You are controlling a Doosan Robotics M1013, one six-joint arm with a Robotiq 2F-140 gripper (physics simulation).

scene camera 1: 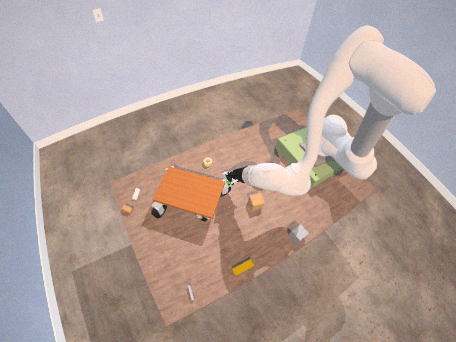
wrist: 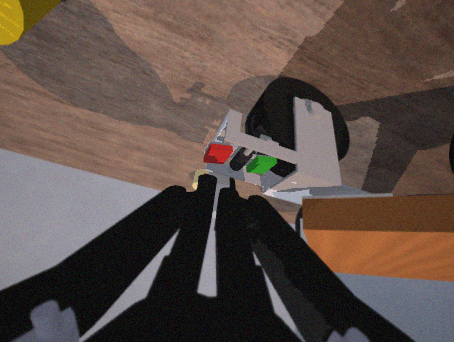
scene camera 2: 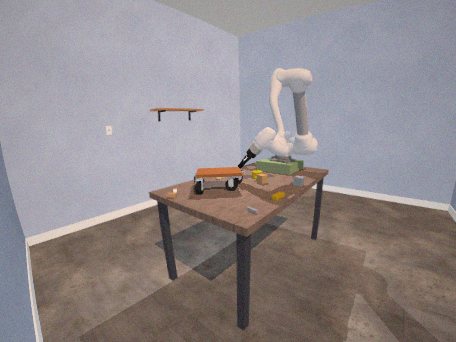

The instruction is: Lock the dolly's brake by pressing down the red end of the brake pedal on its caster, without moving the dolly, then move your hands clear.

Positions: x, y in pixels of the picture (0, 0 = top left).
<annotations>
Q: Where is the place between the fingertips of my gripper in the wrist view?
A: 218, 168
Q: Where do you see a dolly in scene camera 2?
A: At 231, 184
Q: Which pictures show the dolly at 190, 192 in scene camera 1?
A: Scene camera 1, the wrist view and scene camera 2: all of them.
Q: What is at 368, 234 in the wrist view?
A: A dolly.
</annotations>
